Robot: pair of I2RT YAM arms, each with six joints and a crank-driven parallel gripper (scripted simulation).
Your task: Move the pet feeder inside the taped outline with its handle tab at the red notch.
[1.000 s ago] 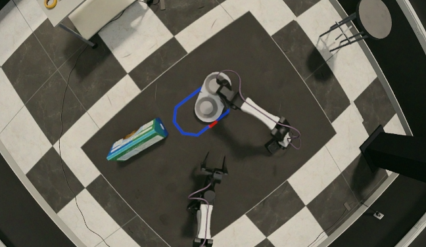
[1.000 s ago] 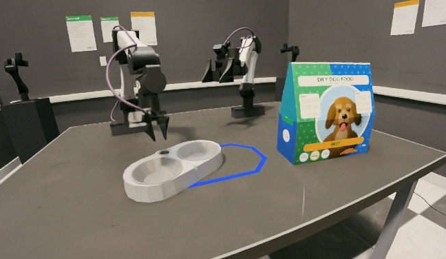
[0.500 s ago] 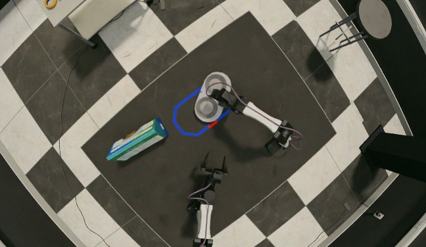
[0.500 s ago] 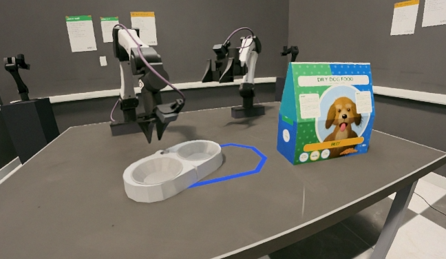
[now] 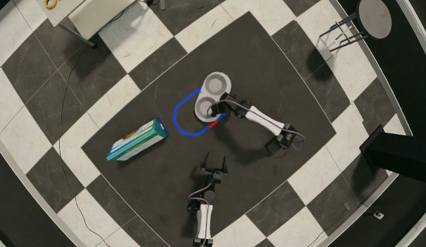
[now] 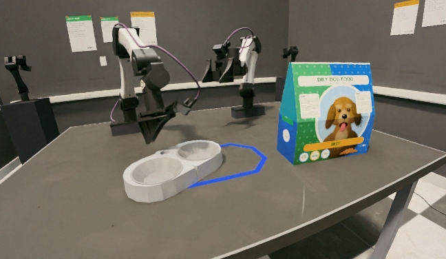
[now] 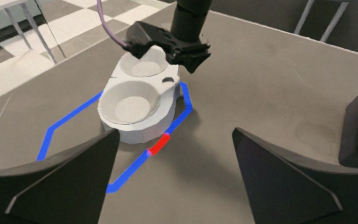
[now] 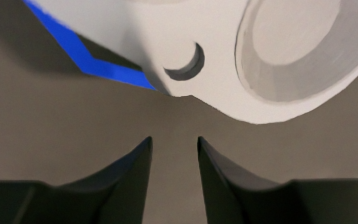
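My right hand is 80 mm short of the white pet feeder, 70 mm to the right of it and 70 mm above it. Also, from my right hand: dog food box: 170 mm ahead, 570 mm to the left, 70 mm above; then blue taped outline: 60 mm ahead, 170 mm to the left, 80 mm below.
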